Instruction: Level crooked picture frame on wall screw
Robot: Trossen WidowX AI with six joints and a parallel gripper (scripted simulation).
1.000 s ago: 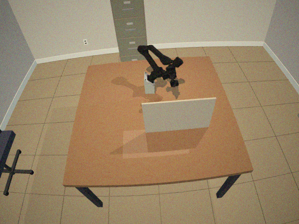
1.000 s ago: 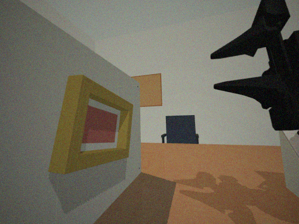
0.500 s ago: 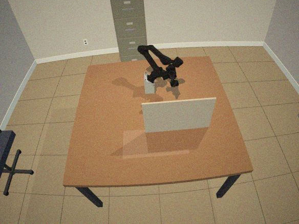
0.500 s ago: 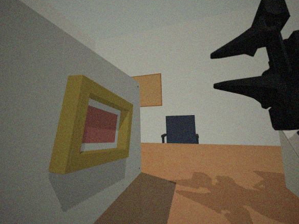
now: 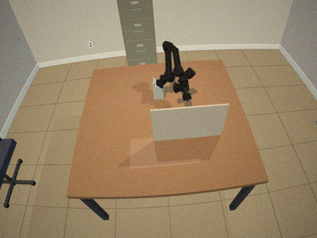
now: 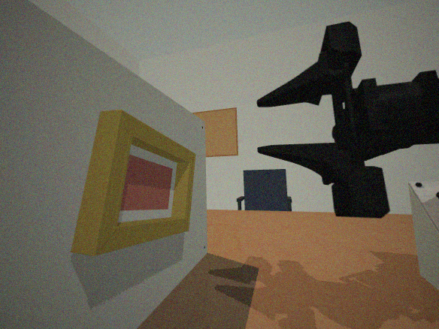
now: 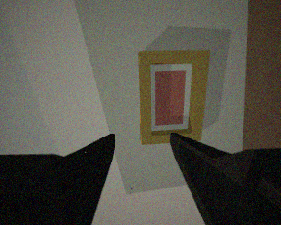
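Right now the picture frame is 14 cm ahead of my gripper tip and 6 cm below it. Also, from my gripper tip: grey wall panel (15 cm ahead, 8 cm below, 1 cm to the left).
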